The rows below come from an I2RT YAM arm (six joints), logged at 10 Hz.
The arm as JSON. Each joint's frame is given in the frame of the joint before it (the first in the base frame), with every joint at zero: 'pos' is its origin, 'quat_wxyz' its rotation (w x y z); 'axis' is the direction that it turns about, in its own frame. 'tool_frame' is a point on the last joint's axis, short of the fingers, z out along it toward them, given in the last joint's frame.
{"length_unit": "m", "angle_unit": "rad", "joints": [
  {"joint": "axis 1", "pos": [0.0, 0.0, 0.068], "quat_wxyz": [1.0, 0.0, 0.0, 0.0], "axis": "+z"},
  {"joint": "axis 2", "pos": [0.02, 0.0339, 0.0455], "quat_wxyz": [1.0, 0.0, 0.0, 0.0], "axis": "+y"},
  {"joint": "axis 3", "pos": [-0.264, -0.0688, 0.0], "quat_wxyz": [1.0, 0.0, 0.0, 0.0], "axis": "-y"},
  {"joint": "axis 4", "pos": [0.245, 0.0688, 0.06], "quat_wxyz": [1.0, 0.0, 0.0, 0.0], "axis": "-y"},
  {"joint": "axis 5", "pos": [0.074, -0.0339, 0.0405], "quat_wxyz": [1.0, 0.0, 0.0, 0.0], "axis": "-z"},
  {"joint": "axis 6", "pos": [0.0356, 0.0, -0.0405], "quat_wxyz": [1.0, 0.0, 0.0, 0.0], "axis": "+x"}
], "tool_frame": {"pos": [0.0, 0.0, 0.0], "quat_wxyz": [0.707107, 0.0, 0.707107, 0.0]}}
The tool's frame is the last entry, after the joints.
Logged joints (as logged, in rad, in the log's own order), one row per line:
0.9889 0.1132 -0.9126 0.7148 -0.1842 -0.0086
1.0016 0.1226 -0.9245 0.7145 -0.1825 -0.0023
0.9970 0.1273 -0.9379 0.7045 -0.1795 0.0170
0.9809 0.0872 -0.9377 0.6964 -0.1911 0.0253
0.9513 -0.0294 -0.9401 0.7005 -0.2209 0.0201
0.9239 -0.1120 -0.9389 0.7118 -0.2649 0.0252
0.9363 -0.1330 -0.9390 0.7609 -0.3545 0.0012
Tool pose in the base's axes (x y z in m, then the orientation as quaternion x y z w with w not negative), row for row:
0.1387 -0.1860 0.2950 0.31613 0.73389 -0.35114 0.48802
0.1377 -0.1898 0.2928 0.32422 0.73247 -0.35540 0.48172
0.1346 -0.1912 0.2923 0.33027 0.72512 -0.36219 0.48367
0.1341 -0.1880 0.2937 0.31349 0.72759 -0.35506 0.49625
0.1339 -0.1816 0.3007 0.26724 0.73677 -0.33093 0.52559
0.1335 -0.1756 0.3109 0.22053 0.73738 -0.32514 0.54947
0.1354 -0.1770 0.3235 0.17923 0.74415 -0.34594 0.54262
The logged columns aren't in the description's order. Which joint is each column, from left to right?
Columns, left to right: axis 2, axis 5, axis 1, axis 3, axis 6, axis 4.
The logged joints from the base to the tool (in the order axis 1, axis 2, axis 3, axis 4, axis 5, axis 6), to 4 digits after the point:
-0.9126 0.9889 0.7148 -0.0086 0.1132 -0.1842
-0.9245 1.0016 0.7145 -0.0023 0.1226 -0.1825
-0.9379 0.9970 0.7045 0.0170 0.1273 -0.1795
-0.9377 0.9809 0.6964 0.0253 0.0872 -0.1911
-0.9401 0.9513 0.7005 0.0201 -0.0294 -0.2209
-0.9389 0.9239 0.7118 0.0252 -0.1120 -0.2649
-0.9390 0.9363 0.7609 0.0012 -0.1330 -0.3545

